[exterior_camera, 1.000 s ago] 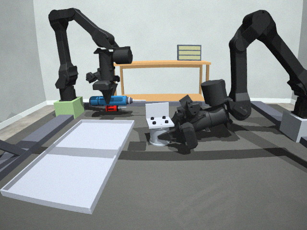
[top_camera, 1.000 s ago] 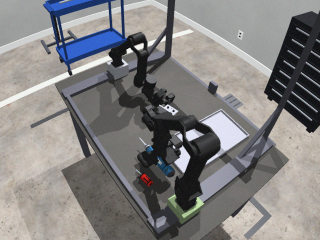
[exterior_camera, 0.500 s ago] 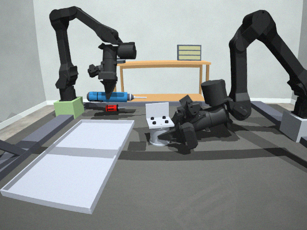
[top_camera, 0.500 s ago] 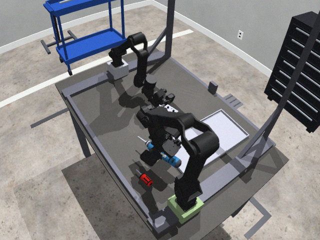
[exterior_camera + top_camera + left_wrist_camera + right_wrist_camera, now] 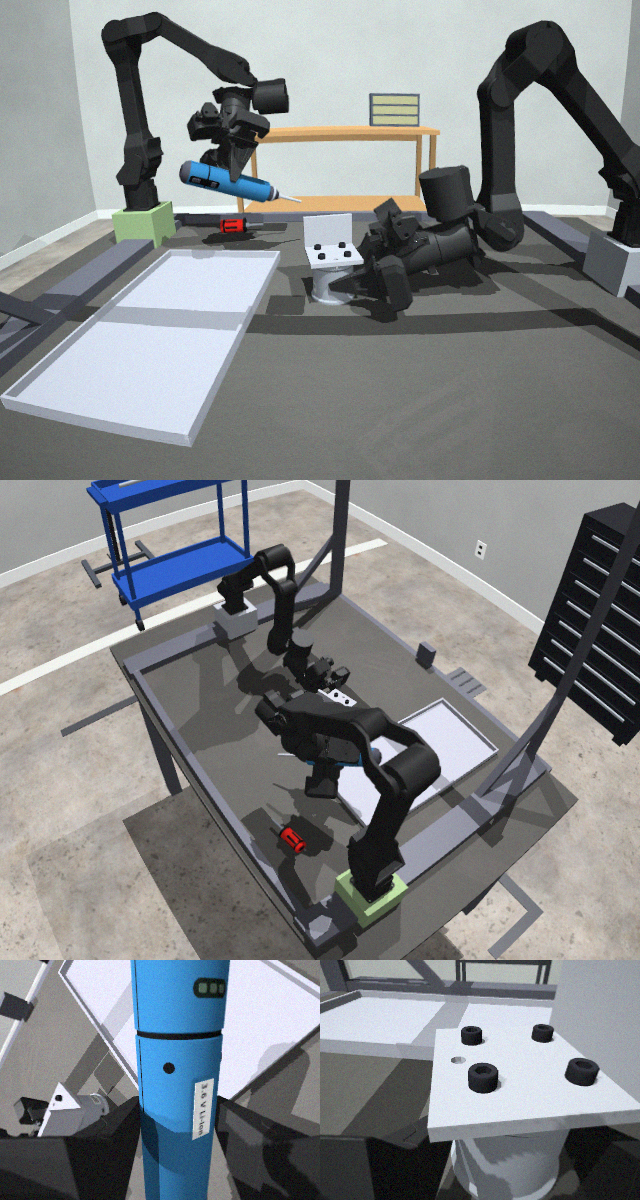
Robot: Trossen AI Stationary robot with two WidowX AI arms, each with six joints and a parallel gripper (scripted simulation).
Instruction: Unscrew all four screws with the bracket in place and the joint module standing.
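Observation:
Now: the joint module 10 mm behind my right hand, 30 mm to the left of it and 10 mm below it. Round my right hand: white tray 130 mm behind, 220 mm to the left, 30 mm below; white bracket 10 mm behind, 30 mm to the left, 40 mm above; screwdriver bit 170 mm ahead, 160 mm to the left, 60 mm above.

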